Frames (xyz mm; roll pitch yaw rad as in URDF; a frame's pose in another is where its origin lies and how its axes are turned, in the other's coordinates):
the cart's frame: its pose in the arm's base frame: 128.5 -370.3 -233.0 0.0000 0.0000 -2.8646
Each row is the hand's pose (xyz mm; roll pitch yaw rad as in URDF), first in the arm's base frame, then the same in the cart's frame.
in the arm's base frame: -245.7 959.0 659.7 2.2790 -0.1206 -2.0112
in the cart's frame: -3.6 -1381.0 892.7 2.2790 -0.1206 0.8534
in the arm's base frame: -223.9 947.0 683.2 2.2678 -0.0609 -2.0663
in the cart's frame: -21.3 -1363.5 916.2 2.2678 -0.0609 0.7983
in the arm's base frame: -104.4 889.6 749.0 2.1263 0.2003 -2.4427
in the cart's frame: -120.5 -1275.6 982.0 2.1263 0.2003 0.4219
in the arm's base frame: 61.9 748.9 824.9 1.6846 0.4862 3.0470
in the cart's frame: -242.0 -1094.8 1057.9 1.6846 0.4862 -0.3716
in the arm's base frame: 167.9 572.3 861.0 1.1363 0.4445 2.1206
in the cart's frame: -295.7 -895.9 1094.0 1.1363 0.4445 -1.2980
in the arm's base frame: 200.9 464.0 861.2 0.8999 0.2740 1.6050
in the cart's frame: -297.8 -782.7 1094.2 0.8999 0.2740 -1.8136
